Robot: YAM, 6 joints.
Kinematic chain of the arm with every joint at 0, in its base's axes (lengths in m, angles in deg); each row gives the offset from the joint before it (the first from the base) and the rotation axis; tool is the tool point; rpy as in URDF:
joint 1: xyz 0 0 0.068 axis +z
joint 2: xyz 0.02 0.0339 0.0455 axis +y
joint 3: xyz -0.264 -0.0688 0 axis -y
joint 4: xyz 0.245 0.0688 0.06 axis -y
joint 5: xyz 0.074 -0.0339 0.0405 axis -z
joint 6: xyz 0.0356 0 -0.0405 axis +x
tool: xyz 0 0 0 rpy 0 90 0
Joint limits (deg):
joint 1: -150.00..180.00
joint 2: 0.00..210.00
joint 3: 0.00..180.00
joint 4: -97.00..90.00
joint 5: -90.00..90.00
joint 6: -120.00..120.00
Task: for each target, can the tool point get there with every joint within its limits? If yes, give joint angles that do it. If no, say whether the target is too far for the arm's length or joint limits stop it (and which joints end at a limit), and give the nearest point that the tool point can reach.
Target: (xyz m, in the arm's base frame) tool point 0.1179 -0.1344 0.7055
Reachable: yes | joints -52.93 95.85 144.32 34.09 -21.59 -55.60
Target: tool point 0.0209 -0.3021 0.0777
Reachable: yes | joints -91.42 112.98 31.12 53.90 -52.80 -18.22
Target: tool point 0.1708 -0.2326 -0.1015
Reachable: yes | joints -58.12 150.39 46.03 38.02 -38.63 -66.01
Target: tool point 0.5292 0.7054 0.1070
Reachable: no: too far | nearest point 0.3876 0.5166 0.1088 | short by 0.236 m
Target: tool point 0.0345 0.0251 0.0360
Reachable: yes | joints 31.87 169.45 27.68 -79.98 -4.93 15.81
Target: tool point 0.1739 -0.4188 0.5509
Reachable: yes | joints -68.52 128.07 161.43 -9.06 -13.76 -100.63
